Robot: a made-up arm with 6 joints.
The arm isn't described. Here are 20 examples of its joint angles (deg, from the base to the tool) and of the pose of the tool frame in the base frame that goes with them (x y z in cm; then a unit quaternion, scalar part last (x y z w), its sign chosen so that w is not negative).
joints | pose
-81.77 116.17 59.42 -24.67 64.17 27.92 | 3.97 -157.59 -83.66 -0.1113 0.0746 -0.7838 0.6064
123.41 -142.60 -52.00 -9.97 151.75 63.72 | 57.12 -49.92 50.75 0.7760 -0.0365 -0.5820 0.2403
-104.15 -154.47 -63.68 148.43 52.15 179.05 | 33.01 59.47 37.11 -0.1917 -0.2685 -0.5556 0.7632
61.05 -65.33 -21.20 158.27 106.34 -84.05 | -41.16 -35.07 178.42 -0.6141 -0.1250 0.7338 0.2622
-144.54 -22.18 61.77 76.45 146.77 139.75 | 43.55 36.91 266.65 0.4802 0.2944 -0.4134 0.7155
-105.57 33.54 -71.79 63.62 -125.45 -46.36 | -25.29 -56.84 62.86 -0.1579 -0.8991 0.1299 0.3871
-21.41 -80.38 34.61 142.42 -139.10 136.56 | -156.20 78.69 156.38 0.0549 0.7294 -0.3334 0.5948
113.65 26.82 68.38 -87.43 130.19 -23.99 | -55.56 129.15 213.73 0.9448 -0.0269 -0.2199 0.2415
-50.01 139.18 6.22 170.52 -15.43 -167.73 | 27.99 -1.91 -110.73 0.3319 0.7894 -0.2073 0.4729
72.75 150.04 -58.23 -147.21 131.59 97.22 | -21.15 -10.01 1.73 0.7799 0.2744 0.3170 0.4648
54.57 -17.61 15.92 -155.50 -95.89 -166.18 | 11.38 48.18 219.03 0.2034 -0.8969 0.1824 0.3477
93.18 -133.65 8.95 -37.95 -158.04 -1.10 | 24.89 -156.51 36.57 -0.2813 -0.1103 0.7925 0.5297
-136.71 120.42 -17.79 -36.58 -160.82 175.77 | -32.23 -7.75 -61.92 0.2652 -0.7867 -0.0794 0.5518
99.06 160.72 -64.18 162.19 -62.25 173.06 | -14.50 -32.99 -0.18 -0.8122 0.5414 0.0210 0.2162
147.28 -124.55 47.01 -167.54 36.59 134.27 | 153.70 -122.54 2.70 -0.8997 0.0846 -0.3999 0.1534
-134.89 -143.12 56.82 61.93 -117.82 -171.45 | 104.35 118.42 -93.83 0.0515 -0.7155 0.6076 0.3408
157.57 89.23 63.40 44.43 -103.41 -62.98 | -194.06 95.94 28.47 -0.5868 0.0715 0.3586 0.7224
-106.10 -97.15 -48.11 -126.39 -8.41 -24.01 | 25.32 43.85 100.21 0.4620 -0.7205 0.0713 0.5121
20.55 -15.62 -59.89 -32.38 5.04 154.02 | 30.92 -6.90 101.20 -0.8444 0.0358 0.3637 0.3917
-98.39 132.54 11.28 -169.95 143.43 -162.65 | 14.18 -42.18 -108.15 -0.5635 -0.4650 -0.5736 0.3705
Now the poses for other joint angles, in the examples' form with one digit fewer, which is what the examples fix.
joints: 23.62 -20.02 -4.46 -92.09 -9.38 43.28
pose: 49.2 22.3 177.8 0.408 -0.009 0.313 0.858
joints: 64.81 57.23 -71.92 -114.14 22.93 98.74
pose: 5.4 31.2 61.0 -0.581 0.699 0.027 0.417
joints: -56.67 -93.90 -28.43 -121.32 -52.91 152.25
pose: -29.1 63.6 125.4 -0.673 -0.477 -0.149 0.545
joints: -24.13 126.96 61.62 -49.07 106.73 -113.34
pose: 108.5 -63.3 -112.3 0.601 -0.663 -0.053 0.442
